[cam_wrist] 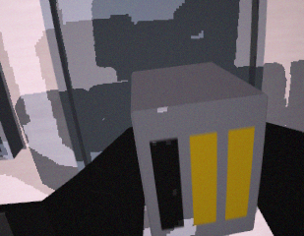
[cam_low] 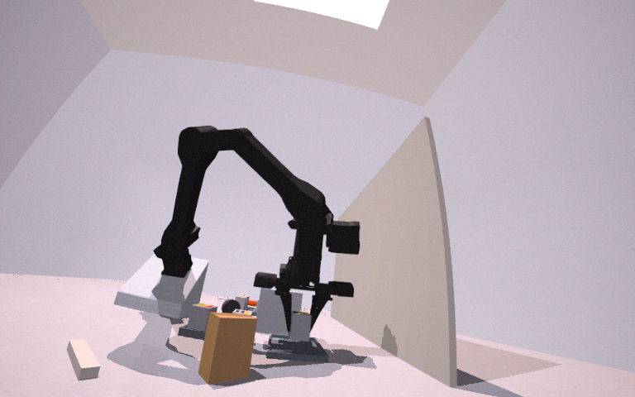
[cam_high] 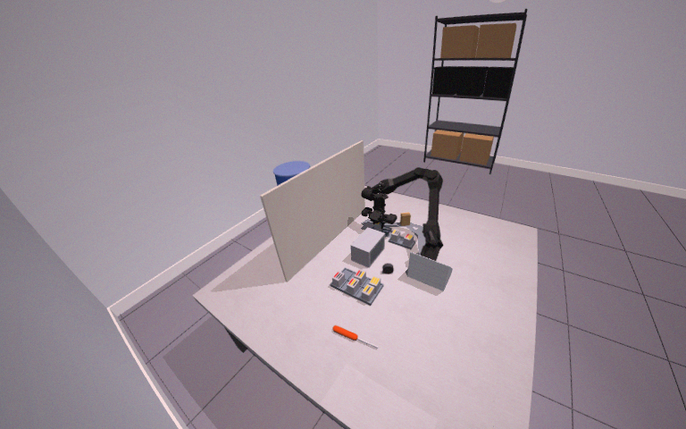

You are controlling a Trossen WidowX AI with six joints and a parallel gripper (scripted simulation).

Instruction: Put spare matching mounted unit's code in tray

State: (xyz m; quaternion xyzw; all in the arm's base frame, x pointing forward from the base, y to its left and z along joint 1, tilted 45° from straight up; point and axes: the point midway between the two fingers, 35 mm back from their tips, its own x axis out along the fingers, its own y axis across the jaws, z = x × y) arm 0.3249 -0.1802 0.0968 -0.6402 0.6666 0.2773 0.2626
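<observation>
Right now my gripper tip is 30 mm above the flat grey tray. Also, from my gripper tip: rack: 150 mm behind, 20 mm to the left, 20 mm below; then brown box: 140 mm to the right, 100 mm behind; then grey mounted unit: 190 mm to the left, 30 mm behind, 20 mm above.
</observation>
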